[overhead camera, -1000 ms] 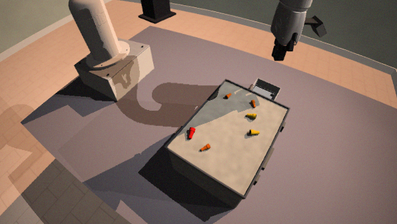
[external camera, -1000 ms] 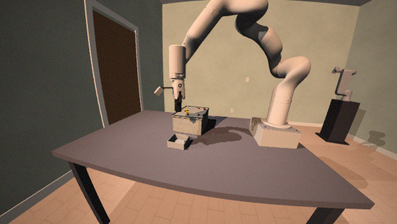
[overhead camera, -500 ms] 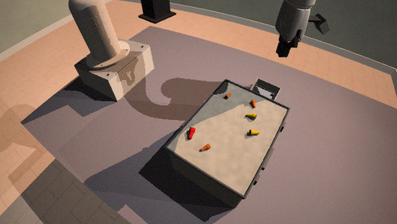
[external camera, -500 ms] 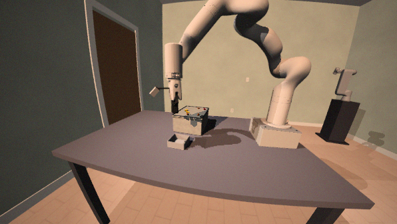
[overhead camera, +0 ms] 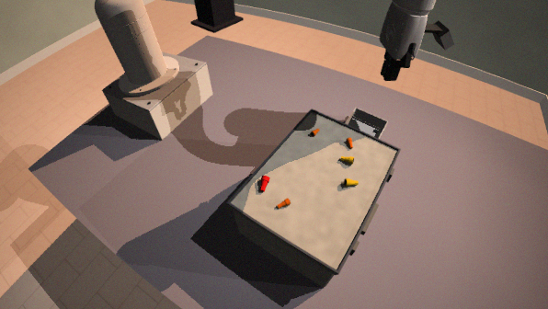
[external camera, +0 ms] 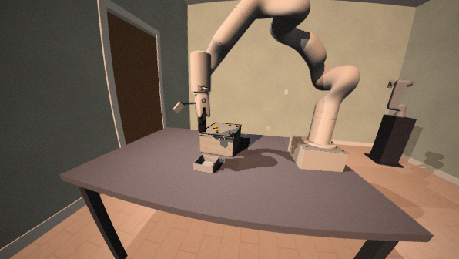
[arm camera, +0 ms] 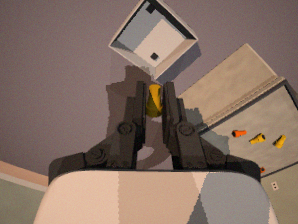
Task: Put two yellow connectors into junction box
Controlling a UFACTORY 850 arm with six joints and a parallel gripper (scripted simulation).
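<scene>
My gripper is now 290 mm to the left of the tool case, 120 mm above it and 20 mm short of it. Also, from my hand: red connector 380 mm to the right, 80 mm below, 50 mm behind.
</scene>
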